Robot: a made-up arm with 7 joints. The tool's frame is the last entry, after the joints.
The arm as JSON. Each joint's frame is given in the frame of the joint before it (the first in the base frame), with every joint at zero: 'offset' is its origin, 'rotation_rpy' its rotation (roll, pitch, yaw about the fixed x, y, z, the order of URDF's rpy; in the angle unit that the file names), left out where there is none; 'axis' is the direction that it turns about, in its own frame. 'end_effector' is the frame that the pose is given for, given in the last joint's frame.
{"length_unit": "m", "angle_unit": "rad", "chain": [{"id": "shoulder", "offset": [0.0, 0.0, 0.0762], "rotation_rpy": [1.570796, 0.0, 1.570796], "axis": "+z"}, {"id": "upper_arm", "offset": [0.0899, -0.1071, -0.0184], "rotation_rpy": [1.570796, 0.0, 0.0], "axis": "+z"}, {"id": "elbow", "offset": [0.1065, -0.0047, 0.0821], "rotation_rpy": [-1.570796, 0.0, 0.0], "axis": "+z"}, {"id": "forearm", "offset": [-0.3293, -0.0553, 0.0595], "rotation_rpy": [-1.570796, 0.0, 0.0], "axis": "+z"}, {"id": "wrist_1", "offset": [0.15, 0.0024, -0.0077], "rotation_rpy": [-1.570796, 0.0, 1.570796], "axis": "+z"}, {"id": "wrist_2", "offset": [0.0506, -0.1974, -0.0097], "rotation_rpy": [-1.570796, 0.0, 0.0], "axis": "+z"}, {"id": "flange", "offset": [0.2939, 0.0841, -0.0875], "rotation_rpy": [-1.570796, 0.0, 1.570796], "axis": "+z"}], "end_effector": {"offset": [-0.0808, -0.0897, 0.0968], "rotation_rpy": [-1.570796, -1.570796, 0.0]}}
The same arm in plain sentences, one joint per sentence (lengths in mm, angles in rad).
The arm has seven revolute joints in a row. What follows holds with every joint at zero, and every direction is one of the base frame's.
Joint 1 is mounted 76.2 mm along +z from the base frame's origin and turns about +x.
Joint 2 is mounted 18.4 mm along -x and 89.9 mm along +y and 107.1 mm along -z from joint 1 and turns about -z.
Joint 3 is mounted 4.7 mm along -x and 106.5 mm along +y and 82.1 mm along -z from joint 2 and turns about +x.
Joint 4 is mounted 59.5 mm along +x and 329.3 mm along -y and 55.3 mm along -z from joint 3 and turns about +z.
Joint 5 is mounted 2.4 mm along -x and 150 mm along +y and 7.7 mm along -z from joint 4 and turns about -y.
Joint 6 is mounted 50.6 mm along -x and 9.7 mm along +y and 197.4 mm along +z from joint 5 and turns about -z.
Joint 7 is mounted 293.9 mm along -x and 84.1 mm along +y and 87.5 mm along +z from joint 6 and turns about +x.
The tool frame, which is the frame that the pose is given for, is mounted 96.8 mm along +x and 80.8 mm along -y and 89.7 mm along -z from joint 7; its axes are the base frame's turned by roll 0, pitch 0 and yaw 0 rad (as in URDF: about the fixed x, then y, then z).

